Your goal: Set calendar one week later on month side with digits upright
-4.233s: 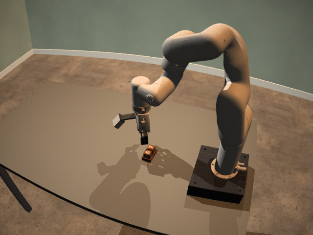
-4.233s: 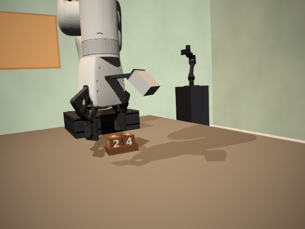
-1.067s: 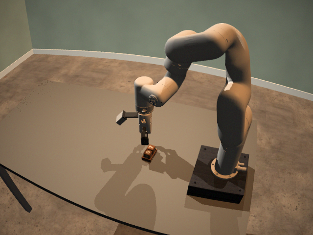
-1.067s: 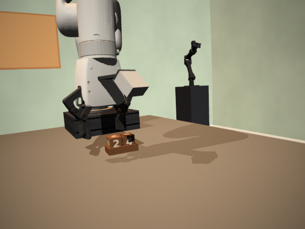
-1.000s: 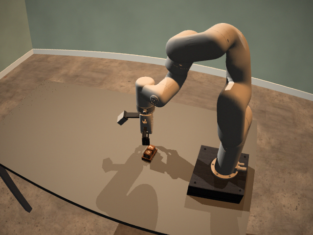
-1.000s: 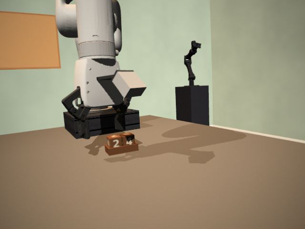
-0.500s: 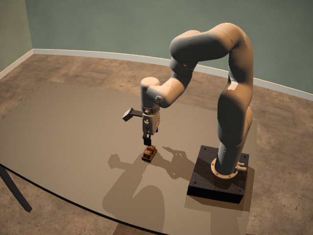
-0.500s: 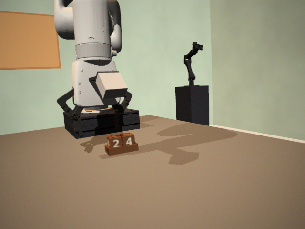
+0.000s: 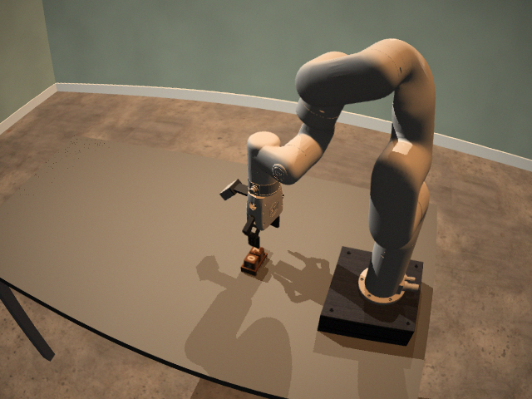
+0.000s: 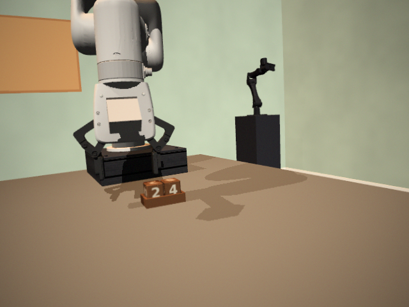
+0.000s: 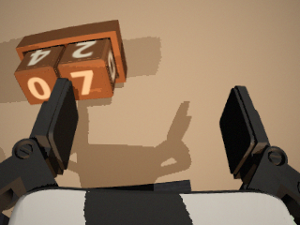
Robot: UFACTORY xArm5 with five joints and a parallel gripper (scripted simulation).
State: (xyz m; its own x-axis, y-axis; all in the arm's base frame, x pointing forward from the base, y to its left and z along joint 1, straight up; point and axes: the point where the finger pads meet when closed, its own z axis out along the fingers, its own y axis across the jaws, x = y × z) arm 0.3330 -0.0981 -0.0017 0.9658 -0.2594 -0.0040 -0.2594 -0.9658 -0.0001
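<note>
The brown tray lies 10 mm ahead of my hand, 60 mm to the left of it and 60 mm below it.
</note>
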